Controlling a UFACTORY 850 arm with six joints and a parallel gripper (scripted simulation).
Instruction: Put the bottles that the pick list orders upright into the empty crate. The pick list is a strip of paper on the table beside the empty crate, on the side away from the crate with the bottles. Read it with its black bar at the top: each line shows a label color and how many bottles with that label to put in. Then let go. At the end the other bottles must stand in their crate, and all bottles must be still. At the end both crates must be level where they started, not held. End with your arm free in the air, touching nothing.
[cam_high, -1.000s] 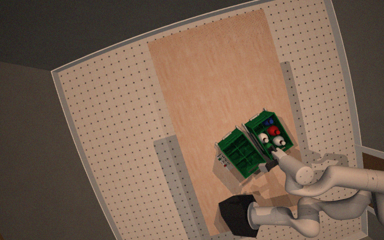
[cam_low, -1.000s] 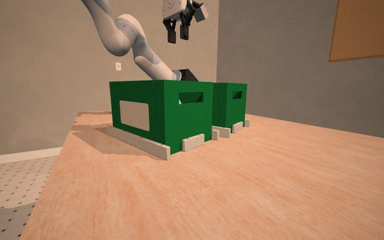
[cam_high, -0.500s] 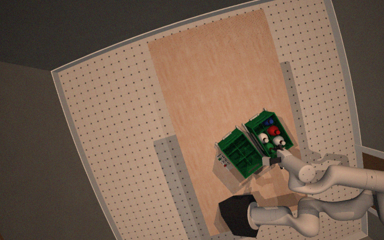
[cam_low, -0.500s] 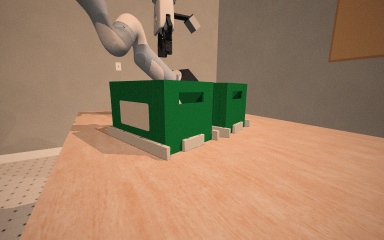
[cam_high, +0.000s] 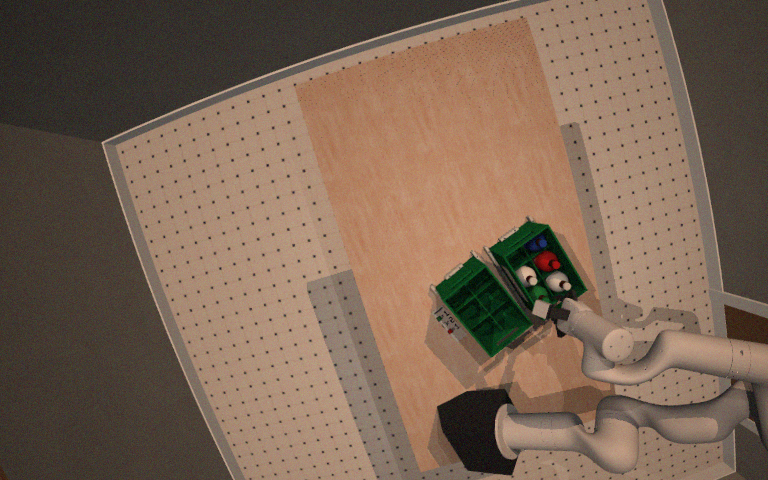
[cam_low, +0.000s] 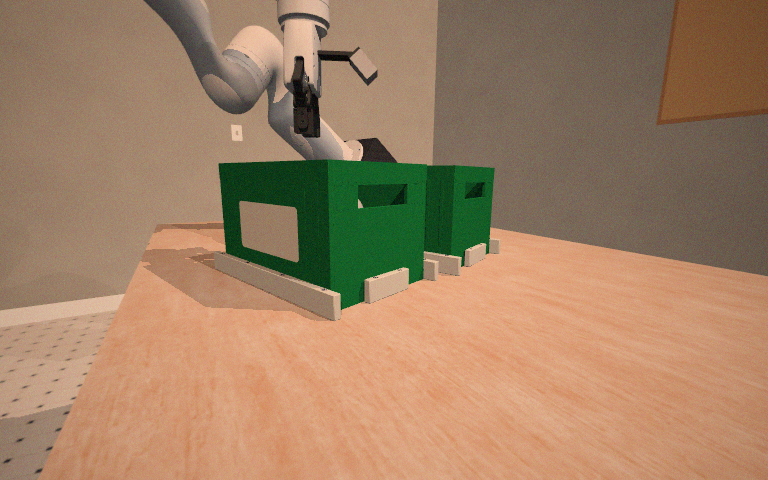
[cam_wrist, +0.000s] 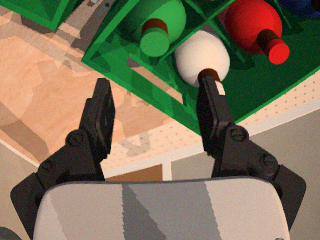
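My hand is 16 cm above the green bottle. The rest, counted from my hand: red bottle (10 cm ahead, 8 cm to the right, 16 cm below); pick list (33 cm to the left, 24 cm below); blue bottle (19 cm ahead, 6 cm to the right, 16 cm below).
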